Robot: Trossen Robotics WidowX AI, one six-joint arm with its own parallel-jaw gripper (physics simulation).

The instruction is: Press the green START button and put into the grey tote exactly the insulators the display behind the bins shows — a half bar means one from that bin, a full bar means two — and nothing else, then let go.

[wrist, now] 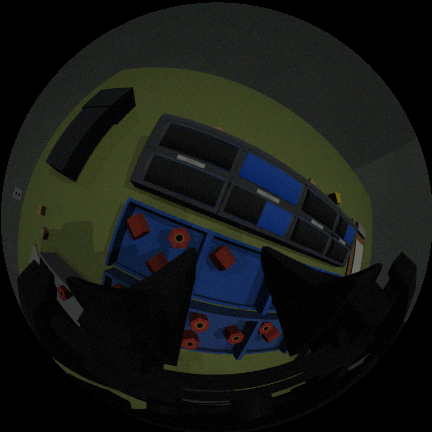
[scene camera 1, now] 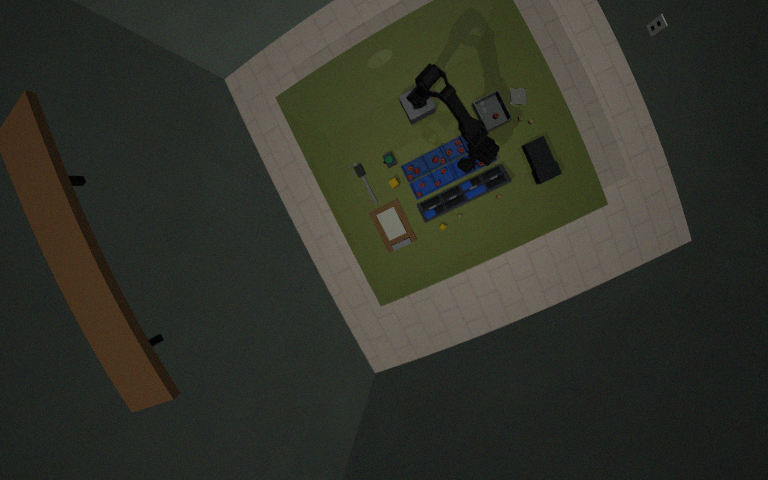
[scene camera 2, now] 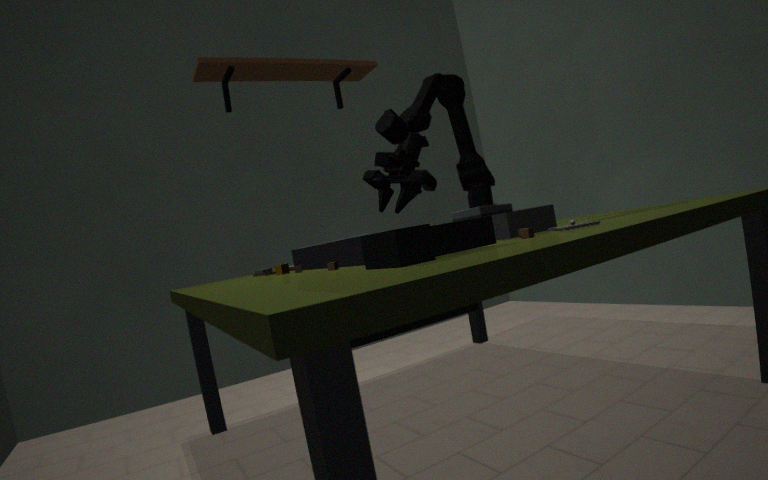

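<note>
You'd find my gripper (scene camera 2: 388, 212) in sight here, and that's my gripper (wrist: 229, 253) again. There's a grey tote (scene camera 1: 484, 108) that I can see, and I can see a dark box (wrist: 108, 106) too.
</note>
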